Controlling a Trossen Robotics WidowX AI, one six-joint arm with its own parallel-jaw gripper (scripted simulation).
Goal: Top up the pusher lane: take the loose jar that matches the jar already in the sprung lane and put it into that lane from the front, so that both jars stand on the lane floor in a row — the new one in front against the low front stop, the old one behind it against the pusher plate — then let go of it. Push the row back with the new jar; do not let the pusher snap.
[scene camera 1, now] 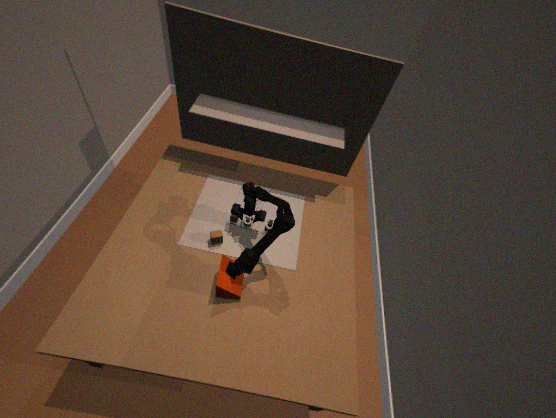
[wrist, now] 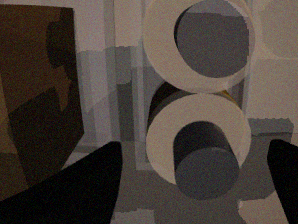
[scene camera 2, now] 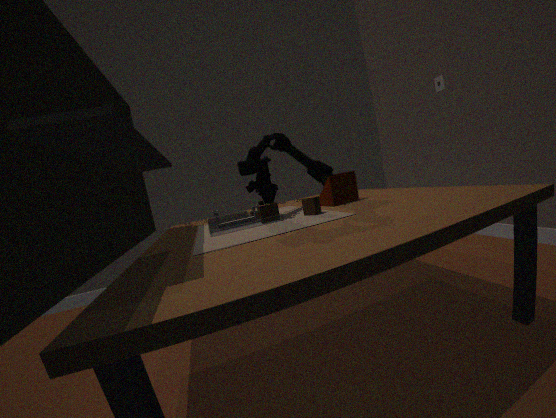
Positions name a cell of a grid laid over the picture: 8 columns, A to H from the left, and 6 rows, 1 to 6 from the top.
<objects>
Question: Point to a white mat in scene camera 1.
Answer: At D4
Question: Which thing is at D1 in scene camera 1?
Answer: A wall panel.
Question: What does the gripper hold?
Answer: Nothing.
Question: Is the gripper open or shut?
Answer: Open.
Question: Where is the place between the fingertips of the gripper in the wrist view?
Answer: F5
</objects>
